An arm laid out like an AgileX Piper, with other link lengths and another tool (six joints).
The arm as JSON. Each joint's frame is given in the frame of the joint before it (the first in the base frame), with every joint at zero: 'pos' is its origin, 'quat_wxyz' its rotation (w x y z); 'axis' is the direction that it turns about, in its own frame. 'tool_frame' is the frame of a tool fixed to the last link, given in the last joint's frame.
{
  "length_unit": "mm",
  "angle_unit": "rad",
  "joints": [
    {
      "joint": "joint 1",
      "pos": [
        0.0,
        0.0,
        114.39
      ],
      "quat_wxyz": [
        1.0,
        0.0,
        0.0,
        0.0
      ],
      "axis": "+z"
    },
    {
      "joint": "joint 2",
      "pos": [
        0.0,
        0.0,
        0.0
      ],
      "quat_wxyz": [
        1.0,
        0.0,
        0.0,
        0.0
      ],
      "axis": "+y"
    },
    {
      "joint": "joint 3",
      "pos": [
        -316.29,
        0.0,
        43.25
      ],
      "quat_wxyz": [
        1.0,
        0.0,
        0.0,
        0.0
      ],
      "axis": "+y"
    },
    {
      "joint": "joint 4",
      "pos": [
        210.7,
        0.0,
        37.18
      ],
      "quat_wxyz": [
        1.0,
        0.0,
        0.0,
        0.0
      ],
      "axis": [
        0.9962,
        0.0,
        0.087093
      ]
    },
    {
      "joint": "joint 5",
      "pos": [
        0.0,
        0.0,
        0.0
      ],
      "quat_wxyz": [
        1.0,
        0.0,
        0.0,
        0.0
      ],
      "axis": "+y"
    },
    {
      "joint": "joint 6",
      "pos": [
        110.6,
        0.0,
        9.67
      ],
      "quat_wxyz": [
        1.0,
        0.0,
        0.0,
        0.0
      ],
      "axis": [
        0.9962,
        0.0,
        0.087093
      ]
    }
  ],
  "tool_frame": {
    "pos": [
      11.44,
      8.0,
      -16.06
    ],
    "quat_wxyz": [
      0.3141,
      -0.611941,
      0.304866,
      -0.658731
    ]
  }
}
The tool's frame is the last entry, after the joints.
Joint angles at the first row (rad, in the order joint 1, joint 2, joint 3, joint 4, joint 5, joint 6):
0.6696 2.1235 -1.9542 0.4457 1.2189 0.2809
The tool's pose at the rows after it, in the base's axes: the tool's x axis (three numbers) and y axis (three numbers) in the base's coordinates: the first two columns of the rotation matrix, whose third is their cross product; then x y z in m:
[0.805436, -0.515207, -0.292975, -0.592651, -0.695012, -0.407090, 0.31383, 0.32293, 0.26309]
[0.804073, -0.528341, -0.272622, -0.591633, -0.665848, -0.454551, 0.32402, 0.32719, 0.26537]
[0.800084, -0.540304, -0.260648, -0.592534, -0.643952, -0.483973, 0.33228, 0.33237, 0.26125]
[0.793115, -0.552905, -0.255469, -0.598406, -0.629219, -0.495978, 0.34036, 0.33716, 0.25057]
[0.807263, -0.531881, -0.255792, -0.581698, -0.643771, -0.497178, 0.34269, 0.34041, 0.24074]
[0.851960, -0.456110, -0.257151, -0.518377, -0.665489, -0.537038, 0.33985, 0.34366, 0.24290]
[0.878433, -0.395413, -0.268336, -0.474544, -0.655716, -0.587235, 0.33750, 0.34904, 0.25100]
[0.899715, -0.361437, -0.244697, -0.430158, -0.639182, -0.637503, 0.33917, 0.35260, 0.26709]
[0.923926, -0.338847, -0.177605, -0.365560, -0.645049, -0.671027, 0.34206, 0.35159, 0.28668]
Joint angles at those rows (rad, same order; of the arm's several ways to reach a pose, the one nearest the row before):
0.6623 2.1284 -1.9781 0.4457 1.1688 0.2910
0.6583 2.1433 -2.0110 0.4410 1.1261 0.2969
0.6583 2.1640 -2.0272 0.4388 1.0820 0.3003
0.6576 2.1925 -2.0322 0.4388 1.0404 0.3003
0.6576 2.2153 -2.0322 0.4574 1.0299 0.2612
0.6561 2.2171 -2.0322 0.5245 1.0283 0.1524
0.6561 2.2170 -2.0479 0.5980 1.0262 0.0758
0.6561 2.2171 -2.1074 0.6188 1.0370 0.0484
0.6560 2.2170 -2.1995 0.5797 1.0747 0.0439

